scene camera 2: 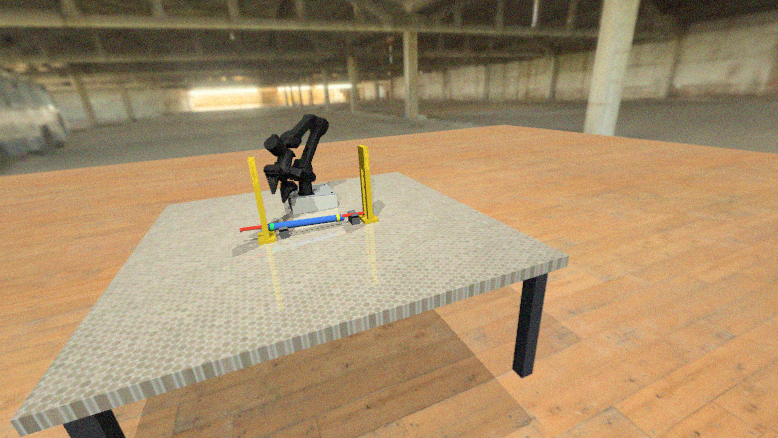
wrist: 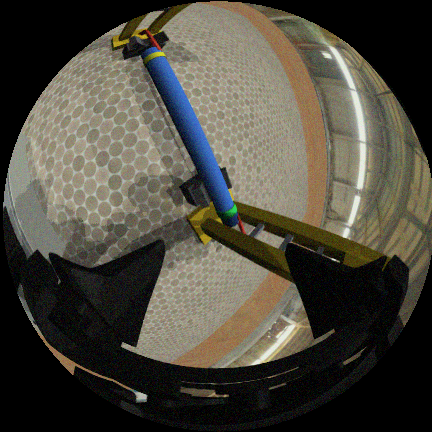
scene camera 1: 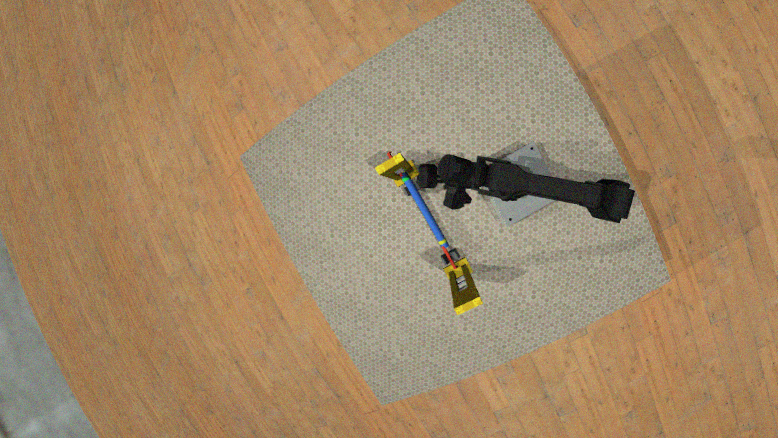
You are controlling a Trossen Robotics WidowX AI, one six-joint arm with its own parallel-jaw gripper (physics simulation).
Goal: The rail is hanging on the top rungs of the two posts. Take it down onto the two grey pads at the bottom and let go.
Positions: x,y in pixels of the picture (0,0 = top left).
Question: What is my gripper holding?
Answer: Nothing.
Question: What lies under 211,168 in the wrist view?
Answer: A blue rail.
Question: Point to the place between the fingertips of my gripper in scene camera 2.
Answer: At 278,198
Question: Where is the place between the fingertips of my gripper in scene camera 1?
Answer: At 429,178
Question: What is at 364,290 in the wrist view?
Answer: My gripper.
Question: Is my gripper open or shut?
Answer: Open.
